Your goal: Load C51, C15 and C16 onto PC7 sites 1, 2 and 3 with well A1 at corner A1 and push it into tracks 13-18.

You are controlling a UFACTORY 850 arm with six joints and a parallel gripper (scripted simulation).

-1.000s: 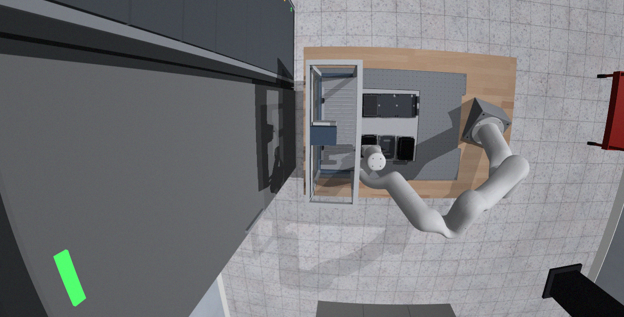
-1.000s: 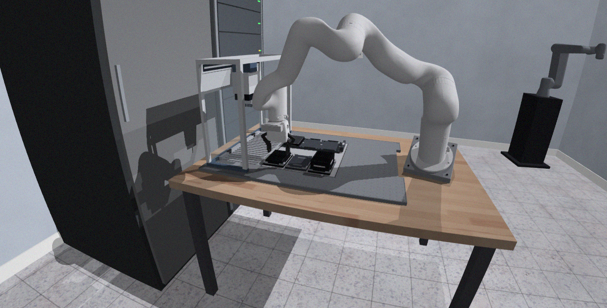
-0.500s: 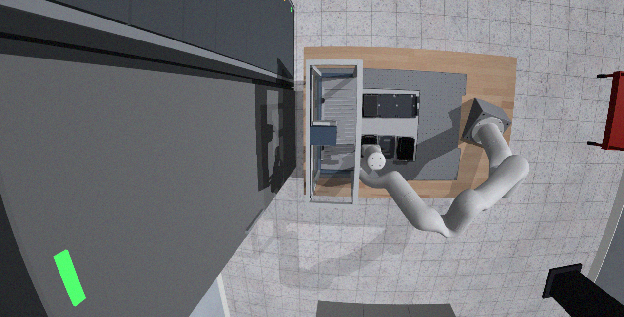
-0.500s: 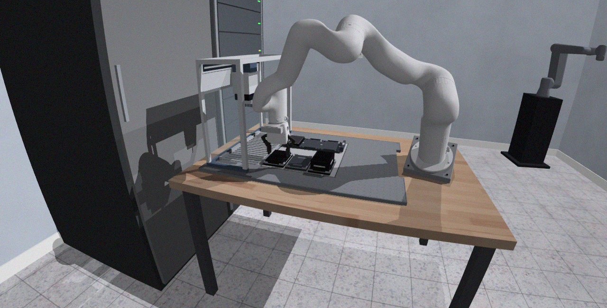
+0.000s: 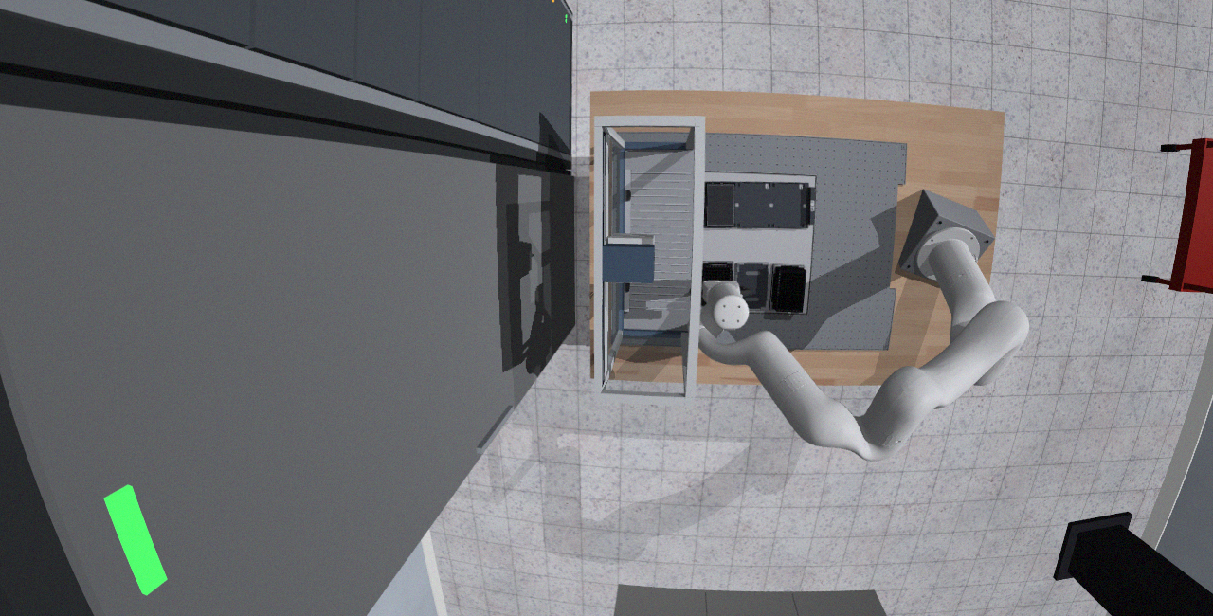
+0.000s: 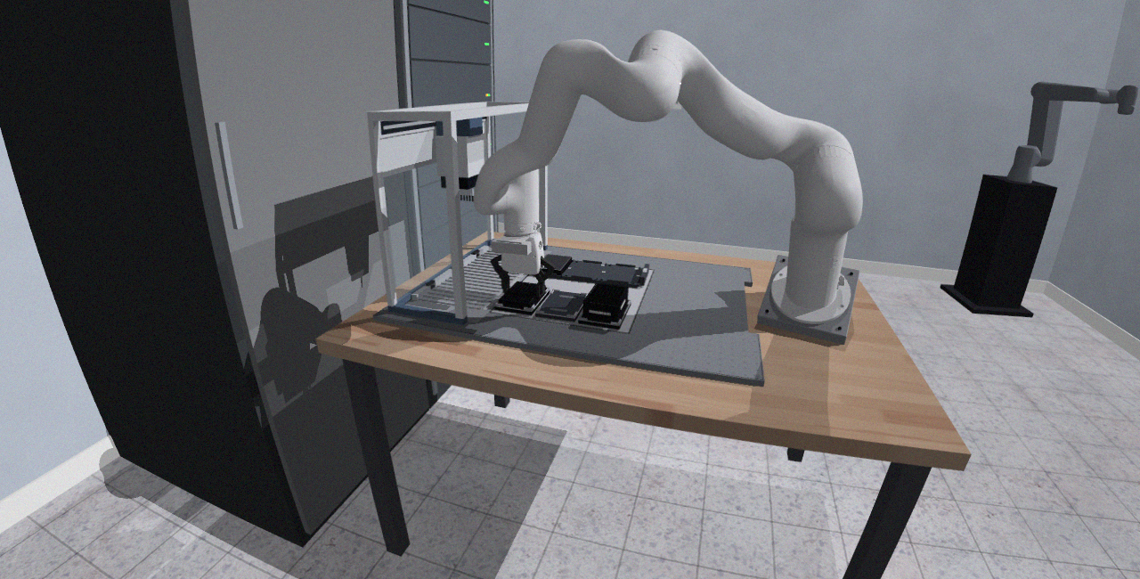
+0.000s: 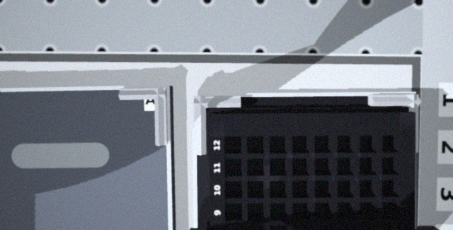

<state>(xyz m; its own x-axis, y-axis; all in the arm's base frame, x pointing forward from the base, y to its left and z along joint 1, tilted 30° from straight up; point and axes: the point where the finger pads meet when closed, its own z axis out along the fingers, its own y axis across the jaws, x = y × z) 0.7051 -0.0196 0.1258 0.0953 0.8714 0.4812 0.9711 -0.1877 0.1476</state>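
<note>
Right now the plate C15 is 1 cm below my hand. Round my hand: nest S2 (11 cm behind, 1 cm to the left, 3 cm below); plate carrier PC7 (14 cm behind, 23 cm to the right, 2 cm below); frame post (11 cm ahead, 15 cm to the left, 22 cm above).
</note>
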